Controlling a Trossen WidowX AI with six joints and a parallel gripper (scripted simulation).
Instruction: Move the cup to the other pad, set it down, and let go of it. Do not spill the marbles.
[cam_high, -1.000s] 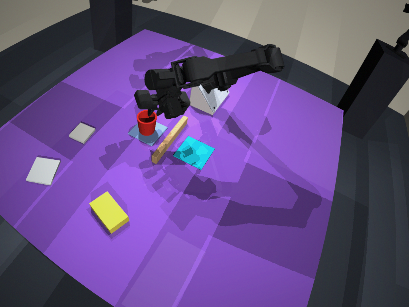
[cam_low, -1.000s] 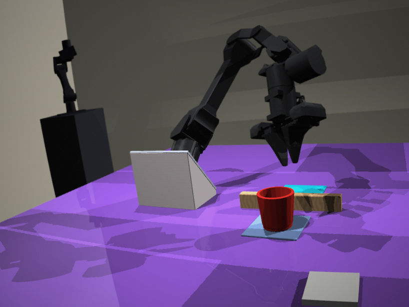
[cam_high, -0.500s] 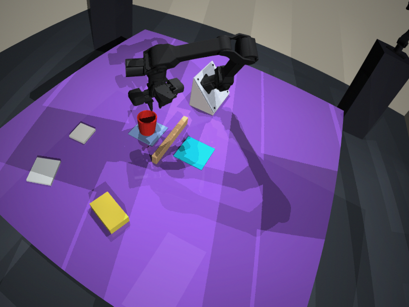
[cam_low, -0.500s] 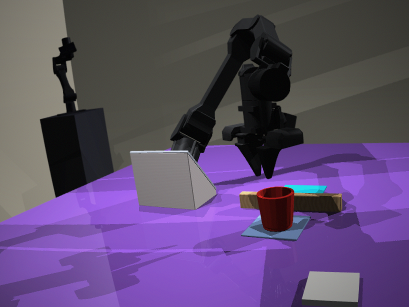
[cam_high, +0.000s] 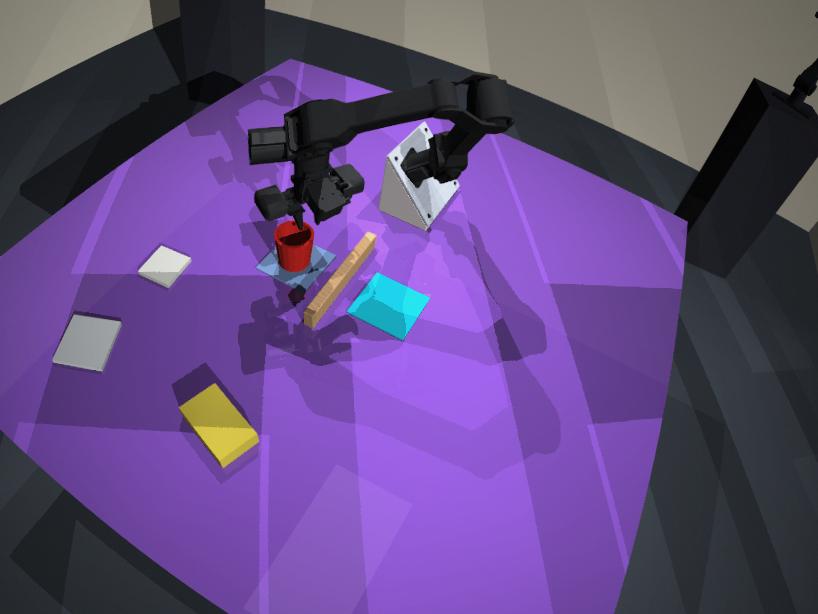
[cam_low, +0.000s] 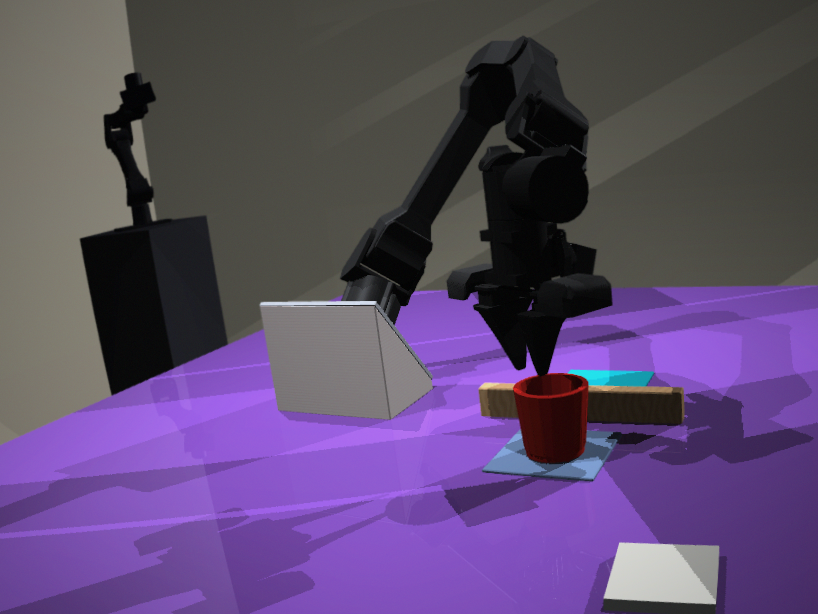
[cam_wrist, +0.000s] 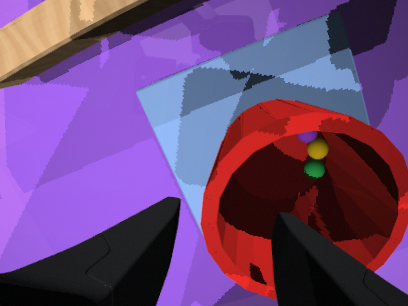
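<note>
My gripper tip is 2 cm short of the red cup, 2 cm to the left of it and 4 cm above it. From my gripper tip the other things lie so: wooden bar (3 cm ahead, 8 cm to the left, 7 cm below); then green marble (4 cm ahead, 3 cm to the right, 7 cm below); then cyan pad (4 cm ahead, 18 cm to the left, 9 cm below).
</note>
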